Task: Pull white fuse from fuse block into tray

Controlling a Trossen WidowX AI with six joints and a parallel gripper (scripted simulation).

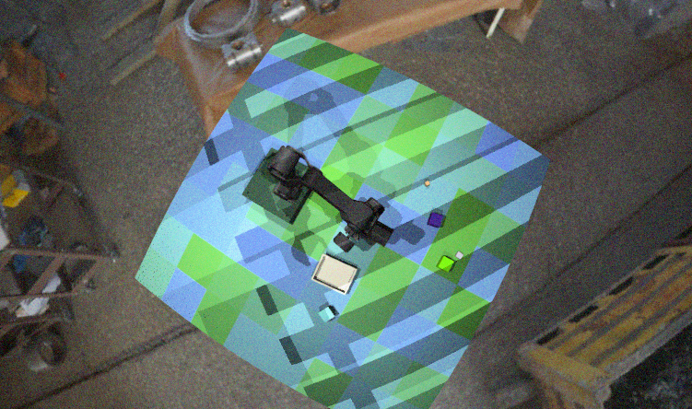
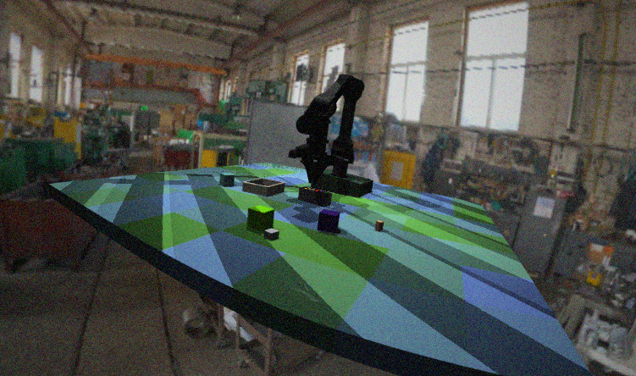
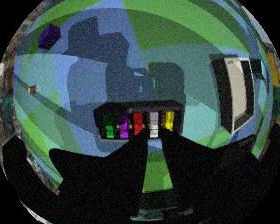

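Now: gripper tip 3 cm above the white fuse. The rest, counted from my gripper tip: tray (18 cm to the right, 6 cm below); then purple cube (23 cm ahead, 15 cm to the left, 4 cm below); then small orange cylinder (14 cm ahead, 26 cm to the left, 5 cm below).
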